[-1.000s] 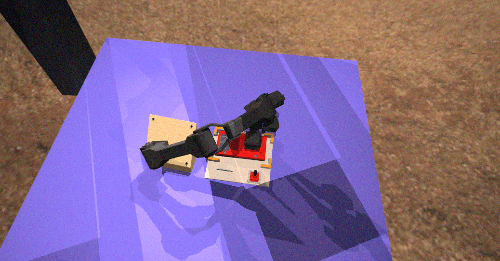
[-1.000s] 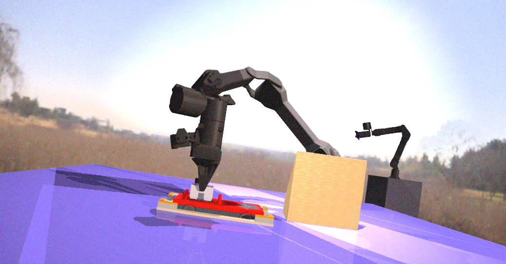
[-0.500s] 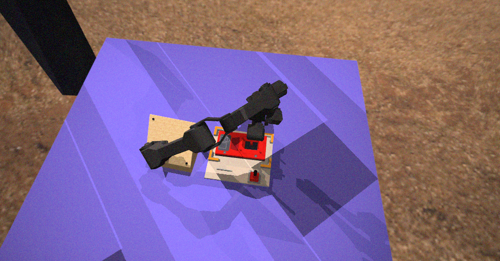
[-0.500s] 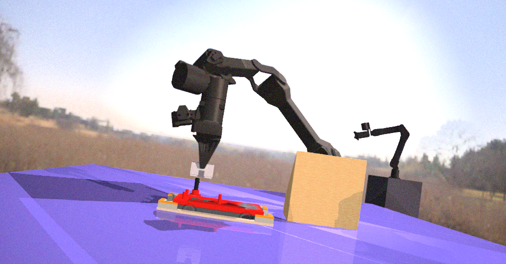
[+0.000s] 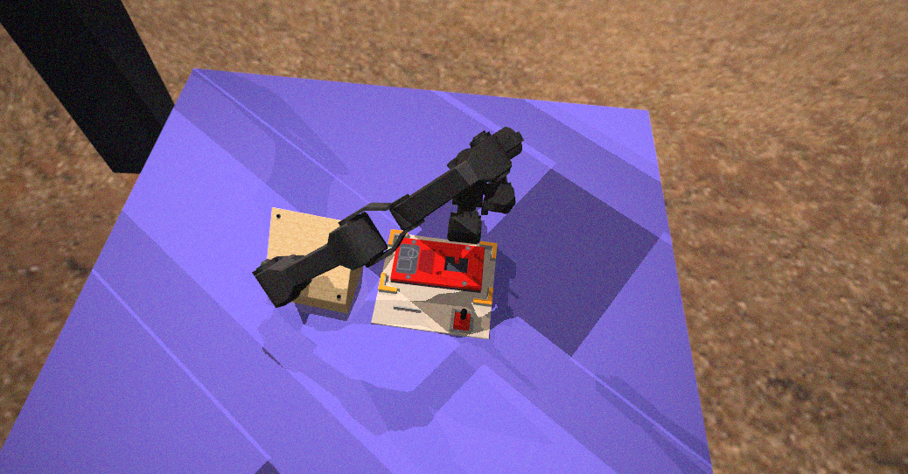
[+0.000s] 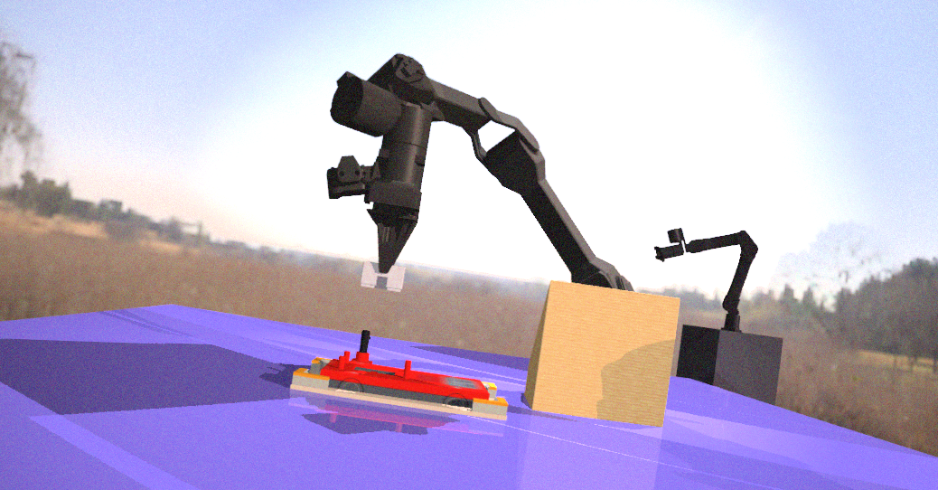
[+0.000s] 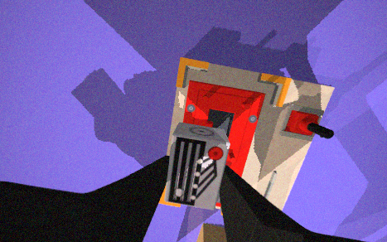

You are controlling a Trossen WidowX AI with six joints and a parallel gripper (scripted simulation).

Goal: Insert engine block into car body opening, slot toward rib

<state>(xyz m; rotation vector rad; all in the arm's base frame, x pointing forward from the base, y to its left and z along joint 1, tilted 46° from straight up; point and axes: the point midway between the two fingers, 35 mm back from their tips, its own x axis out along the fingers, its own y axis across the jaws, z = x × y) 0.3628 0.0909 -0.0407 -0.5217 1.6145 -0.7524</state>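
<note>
My gripper tip is 4 cm past the beige base plate, 6 cm to the left of it and 14 cm above it. Round my gripper tip: black peg: 16 cm to the right, 11 cm below; then grey engine block: 1 cm below.
</note>
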